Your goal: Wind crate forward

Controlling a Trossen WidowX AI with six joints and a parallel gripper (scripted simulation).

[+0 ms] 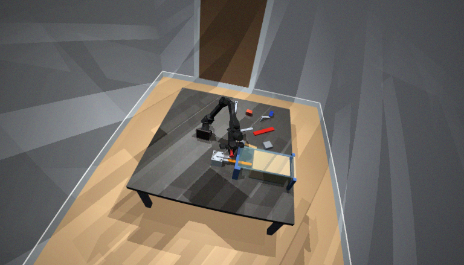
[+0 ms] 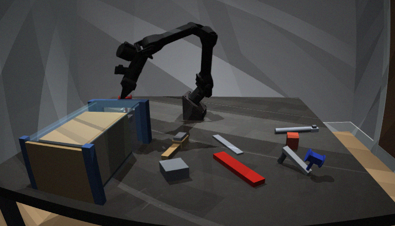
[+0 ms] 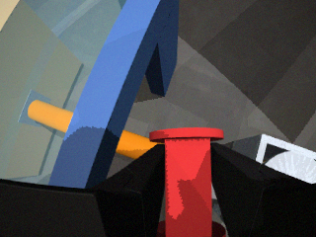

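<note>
My gripper tip is now 12 cm past the grey winch, 1 cm to the right of it and 12 cm above it. Also, from my gripper tip: clear-panelled cubby: 29 cm ahead, 3 cm to the right, 3 cm below; red spool-shaped grip: 2 cm to the left, 2 cm below; wooden-handled tool: 14 cm ahead, 23 cm to the left, 13 cm below.
</note>
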